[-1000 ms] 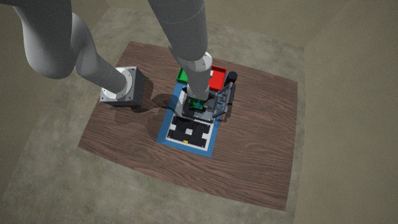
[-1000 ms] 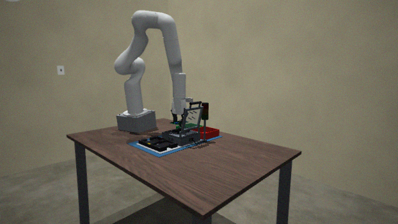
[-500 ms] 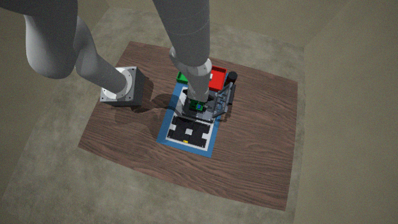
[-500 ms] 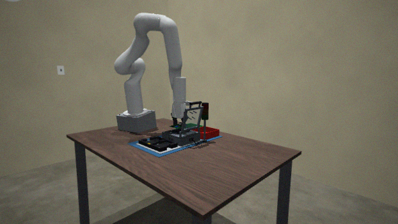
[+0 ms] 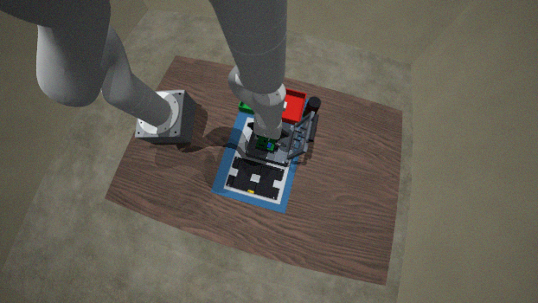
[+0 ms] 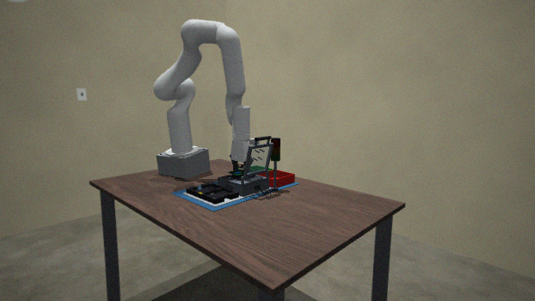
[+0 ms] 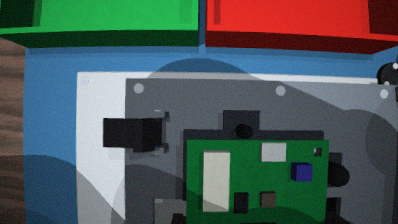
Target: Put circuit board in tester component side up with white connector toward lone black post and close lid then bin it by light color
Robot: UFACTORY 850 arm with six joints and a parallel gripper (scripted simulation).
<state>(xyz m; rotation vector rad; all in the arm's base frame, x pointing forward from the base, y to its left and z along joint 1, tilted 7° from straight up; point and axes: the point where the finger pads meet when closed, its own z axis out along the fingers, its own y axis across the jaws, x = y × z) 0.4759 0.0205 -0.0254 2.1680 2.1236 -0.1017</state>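
The green circuit board lies right at my hand. Also, from my hand: red bin: 50 mm ahead, 200 mm to the left, 80 mm below; tester lid: 130 mm ahead, 90 mm above; green bin: 100 mm behind, 200 mm to the left, 80 mm below.
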